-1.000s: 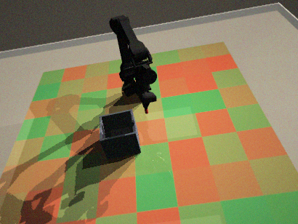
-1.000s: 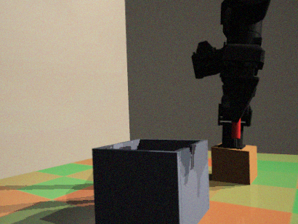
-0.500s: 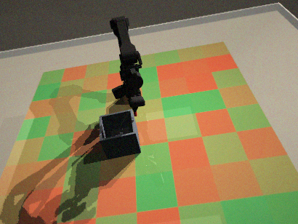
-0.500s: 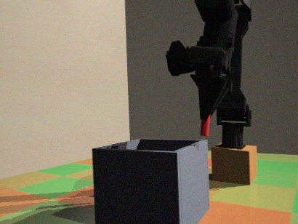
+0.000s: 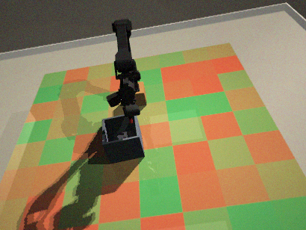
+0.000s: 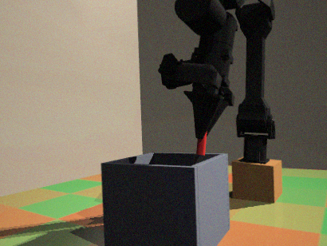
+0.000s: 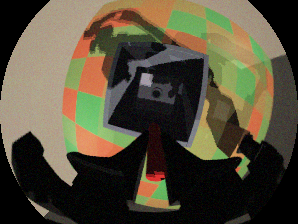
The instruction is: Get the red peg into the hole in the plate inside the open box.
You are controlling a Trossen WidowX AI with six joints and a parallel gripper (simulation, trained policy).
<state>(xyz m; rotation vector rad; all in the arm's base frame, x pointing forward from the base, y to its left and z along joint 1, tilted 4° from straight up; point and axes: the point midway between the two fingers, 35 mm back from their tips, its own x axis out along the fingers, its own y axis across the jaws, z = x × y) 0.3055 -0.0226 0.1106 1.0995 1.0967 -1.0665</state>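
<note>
Right now the grey plate is 2 cm ahead of my gripper tip, 5 cm to the right of it and 12 cm below it. From my gripper tip the other things lie so: red peg: 1 cm above.
</note>
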